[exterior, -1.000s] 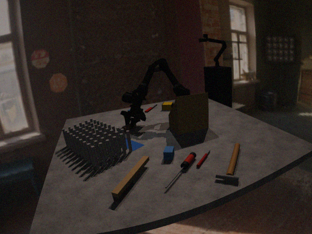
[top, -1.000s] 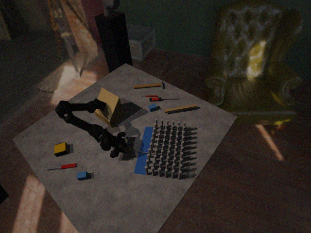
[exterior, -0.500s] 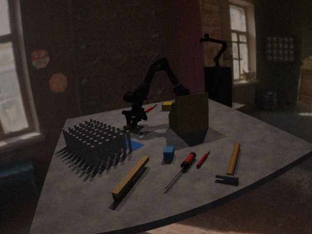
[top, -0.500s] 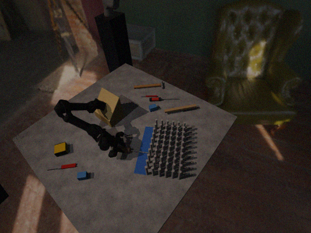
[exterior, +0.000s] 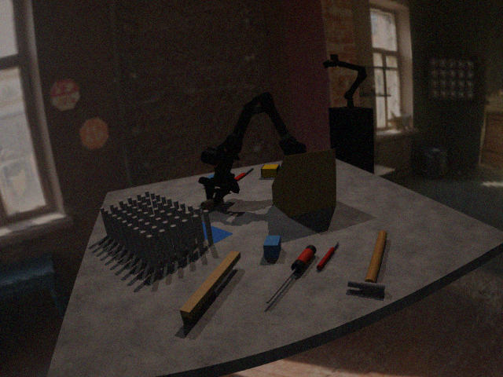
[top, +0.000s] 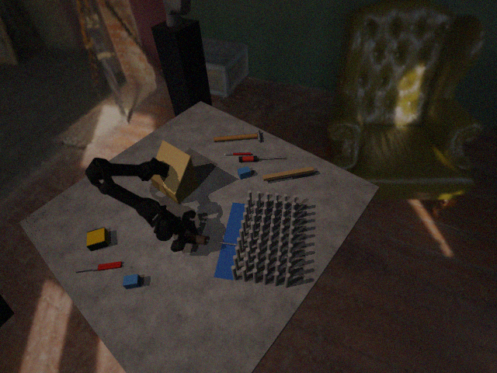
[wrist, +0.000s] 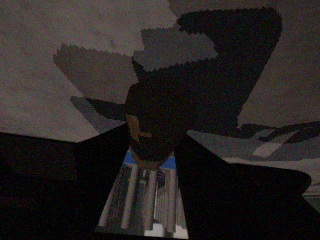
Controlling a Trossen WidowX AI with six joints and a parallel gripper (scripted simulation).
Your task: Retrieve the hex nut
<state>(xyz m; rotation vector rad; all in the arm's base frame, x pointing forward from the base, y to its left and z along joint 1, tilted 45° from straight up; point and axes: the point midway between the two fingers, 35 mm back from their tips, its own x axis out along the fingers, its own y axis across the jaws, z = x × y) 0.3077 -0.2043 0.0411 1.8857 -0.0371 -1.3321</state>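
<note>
The brown-handled hook tool is 90 mm ahead of my gripper tip and 40 mm to the left of it. Round my gripper tip: yellow block (380 mm behind, 250 mm to the right, 10 mm above); then blue taped strip (120 mm ahead, 100 mm to the left, 10 mm below).
</note>
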